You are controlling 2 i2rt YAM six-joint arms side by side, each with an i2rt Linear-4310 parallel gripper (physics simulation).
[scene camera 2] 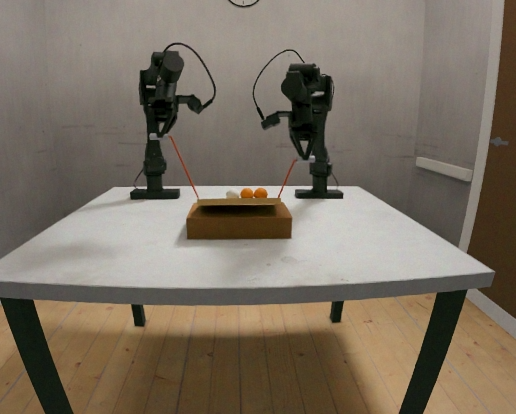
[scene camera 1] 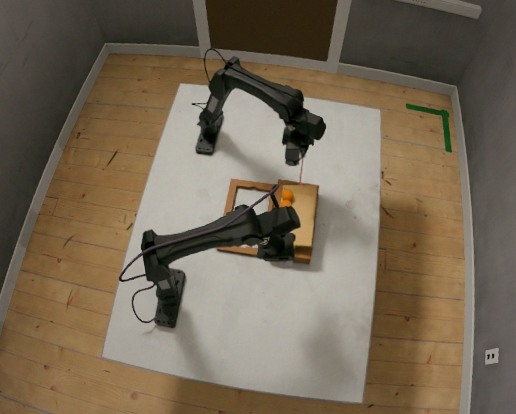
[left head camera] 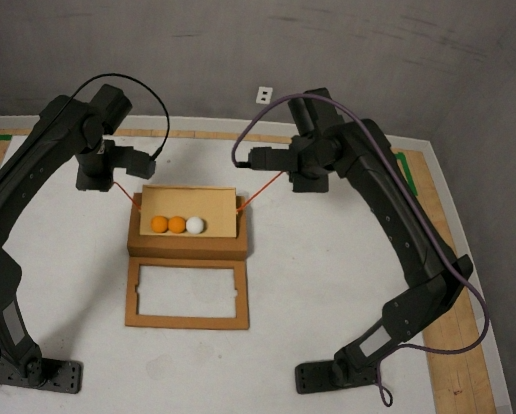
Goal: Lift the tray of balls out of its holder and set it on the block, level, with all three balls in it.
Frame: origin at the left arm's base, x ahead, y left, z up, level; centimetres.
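Seen in the pictures: left gripper, between the fingertips: (scene camera 2: 305,160) (scene camera 1: 303,151) (left head camera: 103,182); right gripper, between the fingertips: (scene camera 2: 160,139) (scene camera 1: 291,258); left arm's base, origin of its link: (scene camera 2: 319,193) (scene camera 1: 209,131) (left head camera: 36,373); right arm's base, origin of its link: (scene camera 2: 155,192) (scene camera 1: 169,297) (left head camera: 339,374).
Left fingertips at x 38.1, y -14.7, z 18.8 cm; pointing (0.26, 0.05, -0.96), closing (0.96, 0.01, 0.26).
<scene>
Offsets run from my left fingertips to a thing's top centre. "pt": to the spot under its first point. Level surfaces: height alone.
The tan tray (left head camera: 215,202) (scene camera 1: 306,215) (scene camera 2: 239,202) hangs over the brown block {dx +0.3, dy -18.3, dz -14.1 cm} (left head camera: 187,246) (scene camera 2: 239,228), tilted, its wall-side edge in the head view higher; a dark gap shows beneath. Two orange balls {dx -3.1, dy -16.0, dz -8.6 cm} (left head camera: 168,224) (scene camera 2: 247,193) and a white ball {dx -2.9, dy -20.1, dz -8.7 cm} (left head camera: 195,225) (scene camera 2: 232,194) rest along its low side. The holder {dx -16.2, dy -18.6, dz -18.5 cm} (left head camera: 187,322) is a flat brown frame beside the block. My left gripper (scene camera 2: 305,157) is shut on a light grey bar tied to a red cord; my right gripper (scene camera 2: 160,135), higher, is shut on another. Fingertips are hidden in the head view.
Red cords {pt dx +0.7, dy -33.5, dz -1.2 cm} (left head camera: 260,192) (scene camera 2: 184,167) run from the tray's two ends up to the grippers. The arms reach over from both sides of the white table {dz -20.1 cm} (left head camera: 280,320) (scene camera 1: 280,320) (scene camera 2: 125,250). A purple cable (left head camera: 372,135) loops along the right arm.
</scene>
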